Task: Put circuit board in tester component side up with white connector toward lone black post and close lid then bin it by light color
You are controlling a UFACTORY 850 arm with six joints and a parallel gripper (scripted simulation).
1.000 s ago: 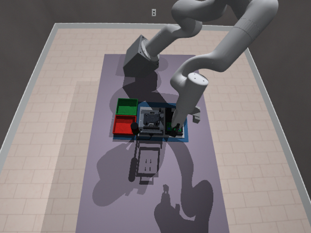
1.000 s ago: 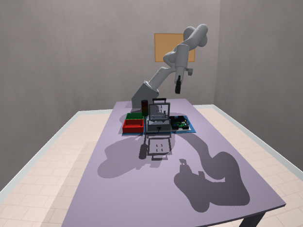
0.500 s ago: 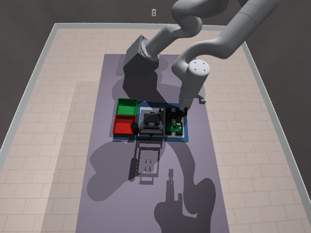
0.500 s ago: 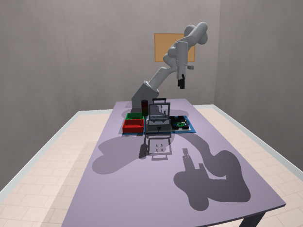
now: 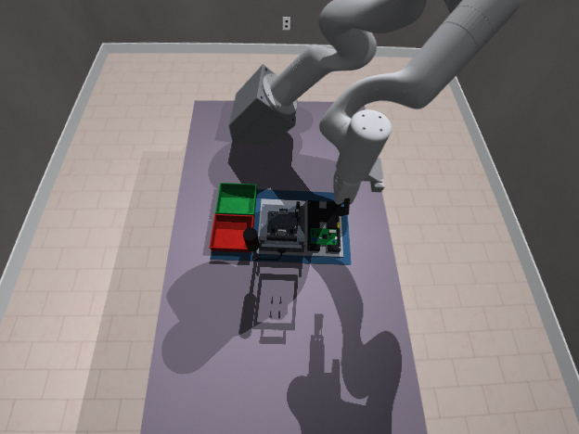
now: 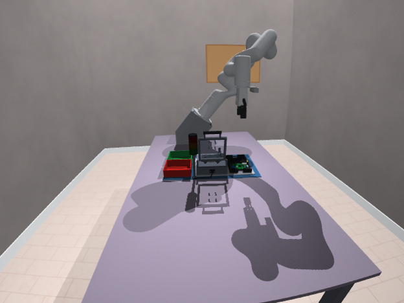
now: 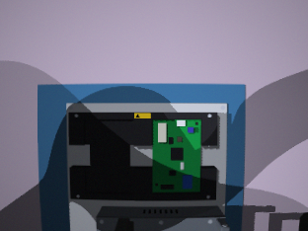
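The green circuit board is 31 cm below my hand. From my hand the other things lie so: clear lid: 9 cm ahead, 17 cm to the right, 15 cm below; then red bin: 2 cm ahead, 37 cm to the right, 32 cm below; then tester nest: 3 cm behind, 16 cm to the right, 26 cm below.
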